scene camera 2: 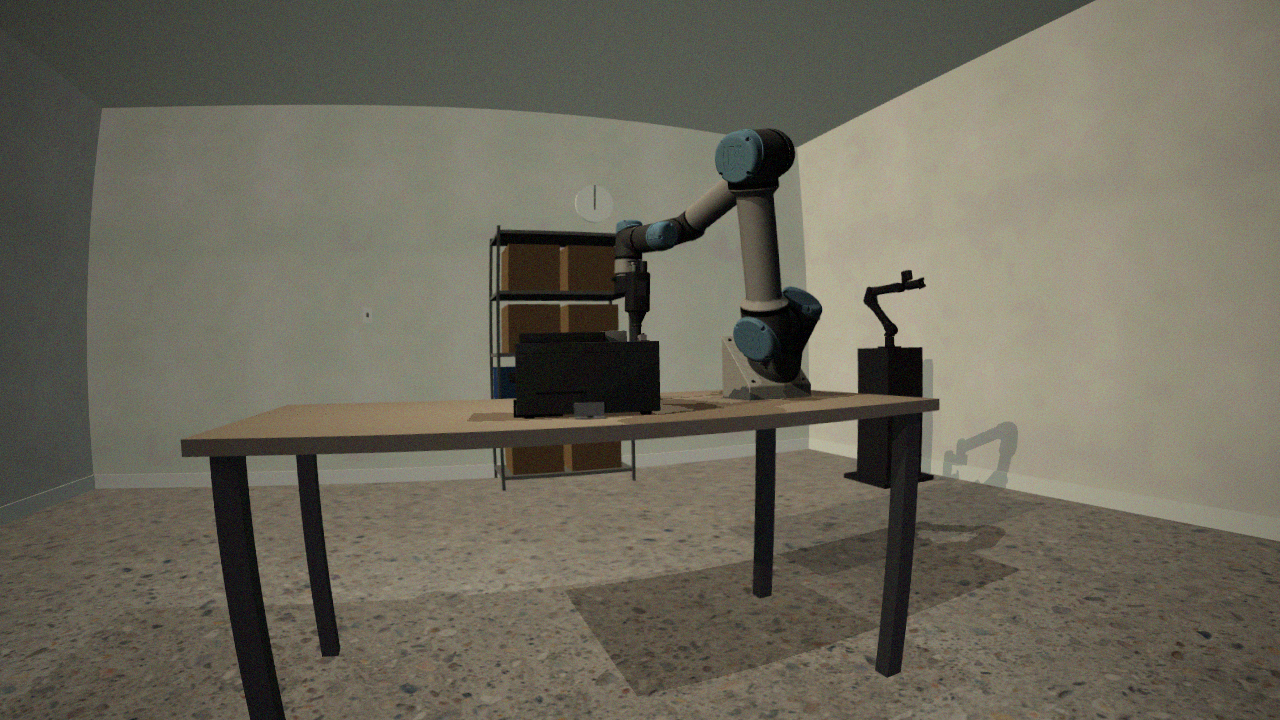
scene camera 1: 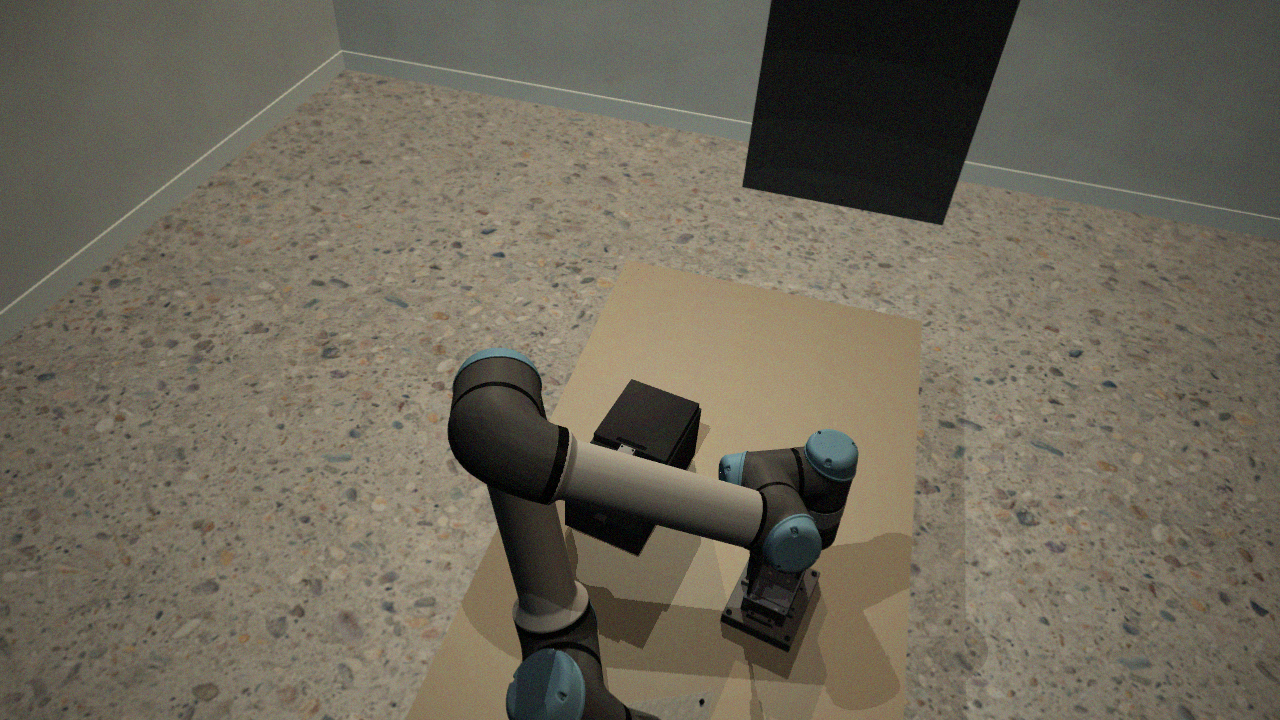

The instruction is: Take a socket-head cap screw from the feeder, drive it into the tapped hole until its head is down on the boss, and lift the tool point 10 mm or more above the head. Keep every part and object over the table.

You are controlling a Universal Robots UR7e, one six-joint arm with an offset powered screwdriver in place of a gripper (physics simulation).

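Note:
Screw feeder (scene camera 2: 625,381), I see it.

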